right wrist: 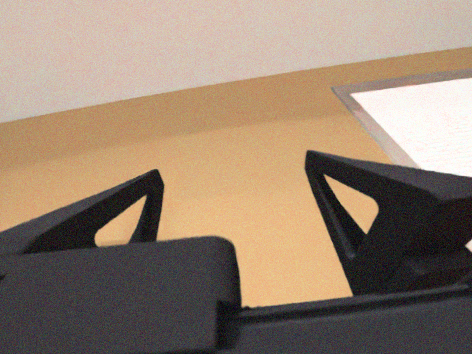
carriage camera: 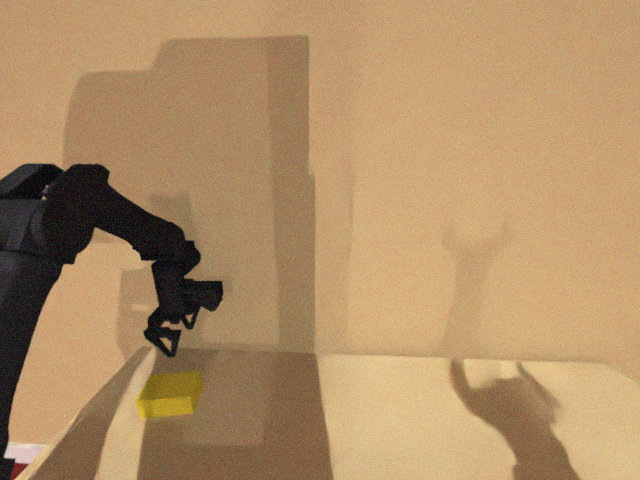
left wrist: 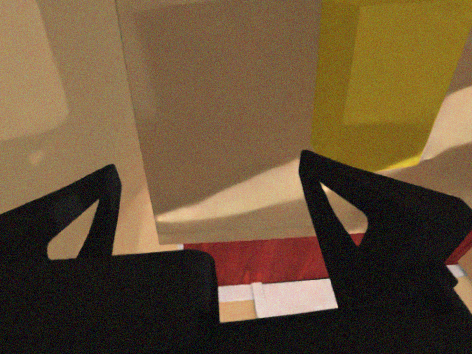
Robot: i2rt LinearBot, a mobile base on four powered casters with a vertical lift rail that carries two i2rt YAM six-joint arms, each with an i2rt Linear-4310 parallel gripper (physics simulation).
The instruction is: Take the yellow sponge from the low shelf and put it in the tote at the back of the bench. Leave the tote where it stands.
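Places are measured from the left arm's base along level axes (x ahead, y left, z up), in centimetres.
Pixels of known places: left gripper, fingertip midpoint: (carriage camera: 181,341) (left wrist: 210,167); right gripper, fingertip midpoint: (right wrist: 232,168).
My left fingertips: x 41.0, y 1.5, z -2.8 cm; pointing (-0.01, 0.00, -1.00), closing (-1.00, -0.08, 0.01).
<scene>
Behind a point stands the place of what it marks.
The yellow sponge (carriage camera: 168,392) @(x 28.9, y -2.2, z -4.6 cm) (left wrist: 395,75) @(x 31.3, y -3.0, z -4.5 cm) lies flat on the low shelf (carriage camera: 382,413) @(x 30.1, y -44.5, z -9.0 cm) (left wrist: 225,100) @(x 39.7, y 0.5, z -9.0 cm), near the shelf's left end in the carriage view. My left gripper (carriage camera: 180,335) @(x 41.0, y 1.5, z -2.8 cm) (left wrist: 210,167) @(x 41.0, y 1.5, z -2.8 cm) is open and empty. It hangs above the shelf, over the far side of the sponge in the carriage view. In the left wrist view the sponge stands at the upper right, beyond the right-hand finger and not between the fingers. My right gripper (right wrist: 232,168) @(x 5.2, y -64.1, z 43.2 cm) is open and empty, in front of a plain tan surface. The tote does not show in these views.
A plain tan upright surface (carriage camera: 413,155) @(x 50.7, y -50.5, z 39.8 cm) rises behind the shelf. Shadows of the arms fall across it and the shelf. A red surface (left wrist: 270,257) @(x 6.3, y 112.0, z -70.0 cm) and a white strip (left wrist: 300,297) @(x -13.1, y 138.2, z -59.0 cm) show past the shelf's edge. A grey-framed white panel (right wrist: 425,115) @(x 49.1, y -144.5, z 104.6 cm) is at the right wrist view's upper right.
</scene>
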